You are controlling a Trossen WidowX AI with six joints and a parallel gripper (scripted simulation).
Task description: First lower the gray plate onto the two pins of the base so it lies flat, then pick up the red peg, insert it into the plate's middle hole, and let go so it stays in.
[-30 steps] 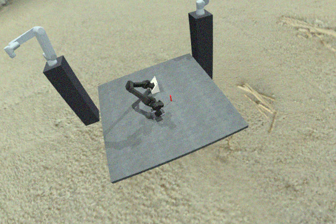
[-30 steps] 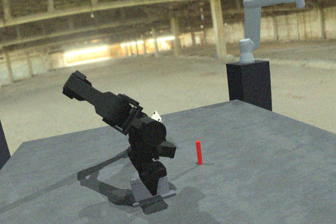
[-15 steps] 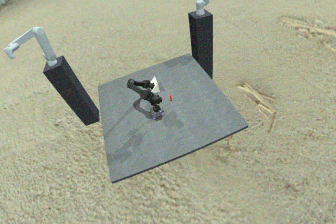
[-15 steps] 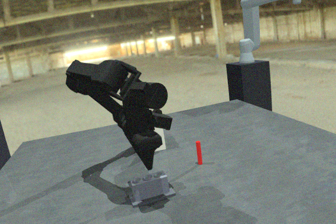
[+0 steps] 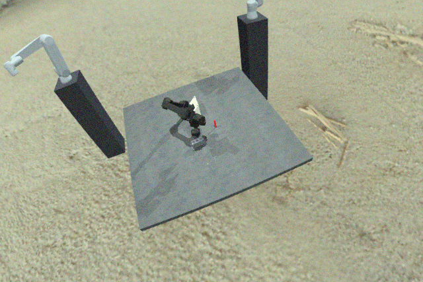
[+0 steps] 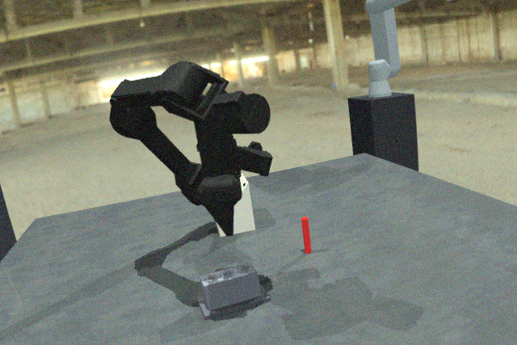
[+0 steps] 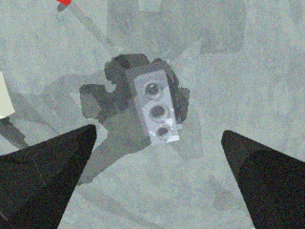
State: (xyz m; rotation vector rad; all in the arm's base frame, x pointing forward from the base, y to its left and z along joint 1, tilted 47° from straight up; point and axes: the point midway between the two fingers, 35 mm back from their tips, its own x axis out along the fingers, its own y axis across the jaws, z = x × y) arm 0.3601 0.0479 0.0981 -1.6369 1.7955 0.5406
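My gripper tip is now 12 cm past the red peg, 17 cm to the right of it and 11 cm above it. From my gripper tip the other things lie so: gray plate 2 cm to the right, 10 cm below; then base 2 cm to the right, 14 cm below.
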